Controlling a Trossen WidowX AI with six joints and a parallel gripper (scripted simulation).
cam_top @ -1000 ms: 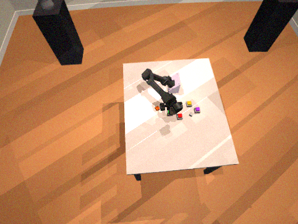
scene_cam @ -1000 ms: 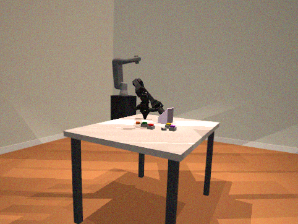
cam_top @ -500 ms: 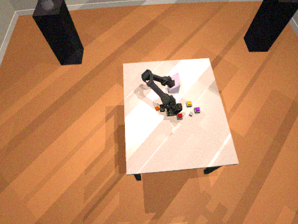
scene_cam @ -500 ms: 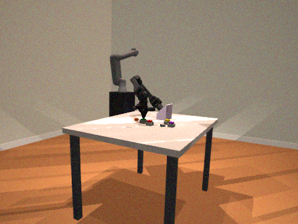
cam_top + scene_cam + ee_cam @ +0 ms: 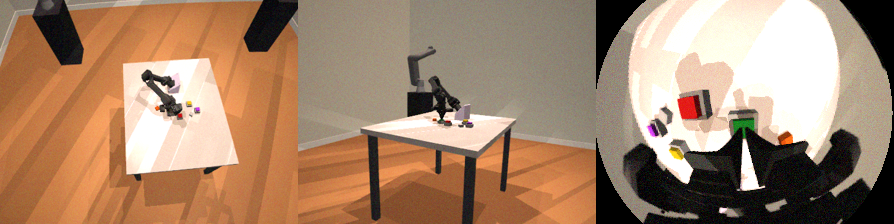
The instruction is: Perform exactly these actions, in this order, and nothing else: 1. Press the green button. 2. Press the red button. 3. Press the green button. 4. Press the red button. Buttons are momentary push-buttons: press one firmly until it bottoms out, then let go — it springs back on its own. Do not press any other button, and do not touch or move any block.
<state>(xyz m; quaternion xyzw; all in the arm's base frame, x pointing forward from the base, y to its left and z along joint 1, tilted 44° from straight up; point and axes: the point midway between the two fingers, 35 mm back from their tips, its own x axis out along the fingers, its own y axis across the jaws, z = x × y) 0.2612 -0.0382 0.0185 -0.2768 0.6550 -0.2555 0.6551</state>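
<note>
My gripper tip is 10 mm above the green button. Also, from my gripper tip: small grey block 190 mm to the left, 20 mm below, 20 mm ahead; then orange block 110 mm to the right, 60 mm behind, 20 mm below; then red button 80 mm to the left, 40 mm ahead.
</note>
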